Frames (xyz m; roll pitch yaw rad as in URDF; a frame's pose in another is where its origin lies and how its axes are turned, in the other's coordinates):
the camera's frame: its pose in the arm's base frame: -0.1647 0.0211 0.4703 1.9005 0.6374 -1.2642
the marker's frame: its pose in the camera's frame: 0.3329 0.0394 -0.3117 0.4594 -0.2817 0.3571
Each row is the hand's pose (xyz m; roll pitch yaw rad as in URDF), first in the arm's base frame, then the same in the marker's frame.
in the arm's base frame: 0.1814 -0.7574 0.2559 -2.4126 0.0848 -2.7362
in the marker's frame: 0.5412 0.0391 -0.0611 1.5763 -0.6990 0.8882
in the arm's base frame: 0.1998 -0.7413 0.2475 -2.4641 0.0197 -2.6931
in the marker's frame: 0.5274 0.0177 -0.0660 1.5072 -0.6235 0.9131
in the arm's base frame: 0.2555 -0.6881 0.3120 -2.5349 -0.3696 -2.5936
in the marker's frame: 0.4498 0.0197 -0.1298 1.3529 -0.2776 1.1411
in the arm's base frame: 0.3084 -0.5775 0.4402 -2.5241 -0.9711 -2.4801
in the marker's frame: 0.2966 0.0585 -0.2104 1.4268 0.2190 1.4948
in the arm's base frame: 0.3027 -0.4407 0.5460 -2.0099 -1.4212 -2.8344
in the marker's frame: 0.1325 0.1112 -0.2253 1.7451 0.4736 1.9065
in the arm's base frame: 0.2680 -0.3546 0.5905 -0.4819 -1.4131 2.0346
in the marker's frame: 0.0400 0.1473 -0.1982 1.9732 0.4747 2.1306
